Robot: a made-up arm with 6 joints.
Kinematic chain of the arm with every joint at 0, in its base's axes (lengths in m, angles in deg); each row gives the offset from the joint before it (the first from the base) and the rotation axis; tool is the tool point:
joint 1: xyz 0 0 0.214 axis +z
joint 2: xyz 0 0.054 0 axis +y
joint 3: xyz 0 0 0.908 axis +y
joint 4: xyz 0 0 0.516 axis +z
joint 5: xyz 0 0 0 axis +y
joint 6: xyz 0 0 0.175 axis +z
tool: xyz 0 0 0
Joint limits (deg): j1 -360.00..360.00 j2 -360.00..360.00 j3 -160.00..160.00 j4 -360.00..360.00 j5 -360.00..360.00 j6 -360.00..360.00
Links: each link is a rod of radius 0.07 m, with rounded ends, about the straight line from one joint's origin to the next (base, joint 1, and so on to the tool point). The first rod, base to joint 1, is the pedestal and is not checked.
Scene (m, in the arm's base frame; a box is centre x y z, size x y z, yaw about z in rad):
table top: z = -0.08
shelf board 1: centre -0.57 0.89 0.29 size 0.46 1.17 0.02 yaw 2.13
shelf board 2: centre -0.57 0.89 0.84 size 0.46 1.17 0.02 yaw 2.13
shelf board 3: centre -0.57 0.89 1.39 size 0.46 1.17 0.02 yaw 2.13
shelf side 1: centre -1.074 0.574 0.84 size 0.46 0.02 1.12 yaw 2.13
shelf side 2: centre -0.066 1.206 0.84 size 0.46 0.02 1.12 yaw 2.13
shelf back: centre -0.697 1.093 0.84 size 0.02 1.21 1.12 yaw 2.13
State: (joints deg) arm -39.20 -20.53 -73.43 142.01 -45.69 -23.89
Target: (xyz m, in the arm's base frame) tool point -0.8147 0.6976 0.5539
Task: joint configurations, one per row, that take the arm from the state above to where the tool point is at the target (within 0.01 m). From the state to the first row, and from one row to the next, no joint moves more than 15 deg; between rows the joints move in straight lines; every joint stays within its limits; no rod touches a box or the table.
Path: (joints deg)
1: -36.08 -12.56 -83.76 140.02 -46.72 -23.89
2: -32.96 -4.58 -94.09 138.04 -47.75 -23.89
3: -33.21 -9.79 -105.61 136.83 -45.60 -23.89
4: -33.47 -14.99 -117.13 135.63 -43.44 -23.89
5: -33.73 -20.20 -128.64 134.43 -41.29 -23.89
6: -36.41 -25.80 -118.13 136.10 -41.58 -23.89
7: -39.09 -31.40 -107.61 137.77 -41.88 -23.89
8: -41.77 -37.00 -97.09 139.44 -42.18 -23.89

